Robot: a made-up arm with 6 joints. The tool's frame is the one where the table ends. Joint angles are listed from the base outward.
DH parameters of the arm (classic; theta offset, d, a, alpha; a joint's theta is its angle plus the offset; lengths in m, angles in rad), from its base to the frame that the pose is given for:
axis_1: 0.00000 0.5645 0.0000 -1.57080
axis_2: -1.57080 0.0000 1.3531 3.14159
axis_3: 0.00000 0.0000 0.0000 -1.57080
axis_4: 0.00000 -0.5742 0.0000 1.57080
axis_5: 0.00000 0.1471 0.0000 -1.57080
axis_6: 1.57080 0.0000 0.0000 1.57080
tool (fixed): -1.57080 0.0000 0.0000 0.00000
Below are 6 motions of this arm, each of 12 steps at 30 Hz.
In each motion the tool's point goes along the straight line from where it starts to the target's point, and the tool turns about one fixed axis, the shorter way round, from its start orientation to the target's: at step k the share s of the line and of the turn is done. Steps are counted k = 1, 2, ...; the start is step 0. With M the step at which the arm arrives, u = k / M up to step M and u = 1 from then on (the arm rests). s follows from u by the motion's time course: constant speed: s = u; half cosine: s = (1 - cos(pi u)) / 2; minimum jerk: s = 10 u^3 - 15 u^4 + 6 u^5.
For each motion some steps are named. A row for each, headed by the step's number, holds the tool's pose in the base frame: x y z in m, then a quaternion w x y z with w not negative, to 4 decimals.
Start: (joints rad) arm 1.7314 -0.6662 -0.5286 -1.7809 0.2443 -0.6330
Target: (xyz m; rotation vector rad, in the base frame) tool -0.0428 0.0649 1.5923 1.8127 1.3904 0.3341
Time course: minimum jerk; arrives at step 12
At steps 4, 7, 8, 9, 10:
4: -0.0016 -0.1835 1.5704 0.2644 0.7062 0.6132 0.2354
7: -0.0247 -0.0441 1.5827 0.3445 0.7159 0.5806 0.1783
8: -0.0319 -0.0011 1.5865 0.3684 0.7173 0.5693 0.1603
9: -0.0374 0.0324 1.5894 0.3868 0.7179 0.5601 0.1462
10: -0.0409 0.0537 1.5913 0.3984 0.7180 0.5540 0.1371

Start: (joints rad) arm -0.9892 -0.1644 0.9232 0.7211 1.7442 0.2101
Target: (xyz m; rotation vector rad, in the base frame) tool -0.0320 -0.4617 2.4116 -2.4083 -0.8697 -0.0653
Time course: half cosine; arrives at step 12
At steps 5, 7, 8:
5: -0.0840 -0.1879 2.4376 0.1747 -0.8208 -0.5428 -0.0331
7: -0.0626 -0.3005 2.4269 0.2223 -0.8607 -0.4570 -0.0298
8: -0.0527 -0.3530 2.4219 0.2437 -0.8760 -0.4152 -0.0281

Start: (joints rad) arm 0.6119 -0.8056 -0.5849 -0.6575 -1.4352 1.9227
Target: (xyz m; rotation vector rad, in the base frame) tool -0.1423 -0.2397 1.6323 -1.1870 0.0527 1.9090
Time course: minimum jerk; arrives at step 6
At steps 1, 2, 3, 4, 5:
1: -0.2532 -0.3198 1.5430 0.4211 -0.5213 -0.0431 0.7410
2: -0.2331 -0.3053 1.5592 0.4232 -0.5134 -0.0315 0.7459
3: -0.1998 -0.2812 1.5860 0.4266 -0.5000 -0.0122 0.7536
4: -0.1664 -0.2571 1.6129 0.4297 -0.4863 0.0072 0.7608
5: -0.1464 -0.2426 1.6290 0.4315 -0.4779 0.0188 0.7649

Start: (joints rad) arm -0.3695 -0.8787 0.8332 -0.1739 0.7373 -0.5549
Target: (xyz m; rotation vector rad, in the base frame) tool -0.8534 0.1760 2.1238 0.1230 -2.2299 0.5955
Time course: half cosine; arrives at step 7
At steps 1, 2, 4, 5, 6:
1: -1.0646 0.2570 2.0062 0.3558 0.0024 -0.9045 0.2350
2: -1.0338 0.2452 2.0233 0.3628 0.0092 -0.9016 0.2352
4: -0.9398 0.2091 2.0757 0.3841 0.0298 -0.8922 0.2356
5: -0.8952 0.1920 2.1005 0.3940 0.0395 -0.8875 0.2357
6: -0.8644 0.1802 2.1177 0.4009 0.0463 -0.8841 0.2357

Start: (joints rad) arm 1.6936 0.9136 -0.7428 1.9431 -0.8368 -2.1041
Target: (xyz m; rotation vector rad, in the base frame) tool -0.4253 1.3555 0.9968 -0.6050 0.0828 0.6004
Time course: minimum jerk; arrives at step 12
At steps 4, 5, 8, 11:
4: -0.2434 1.1879 0.8471 0.7693 -0.5077 0.1683 0.3494
5: -0.2749 1.2169 0.8730 0.7987 -0.4732 0.1469 0.3413
8: -0.3770 1.3110 0.9570 0.8796 -0.3535 0.0750 0.3093
11: -0.4241 1.3544 0.9958 0.9091 -0.2948 0.0410 0.2916

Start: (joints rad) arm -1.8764 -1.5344 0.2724 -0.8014 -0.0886 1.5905
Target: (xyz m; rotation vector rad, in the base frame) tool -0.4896 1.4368 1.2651 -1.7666 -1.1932 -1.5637
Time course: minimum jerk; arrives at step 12
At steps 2, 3, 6, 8, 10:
2: 0.2900 1.3535 1.1991 0.1270 -0.7336 -0.2132 -0.6326
3: 0.2350 1.3593 1.2038 0.1358 -0.7293 -0.2298 -0.6299
6: -0.0854 1.3936 1.2309 0.1862 -0.6988 -0.3243 -0.6098
8: -0.3200 1.4187 1.2507 0.2216 -0.6708 -0.3909 -0.5900
10: -0.4609 1.4337 1.2627 0.2422 -0.6517 -0.4296 -0.5762

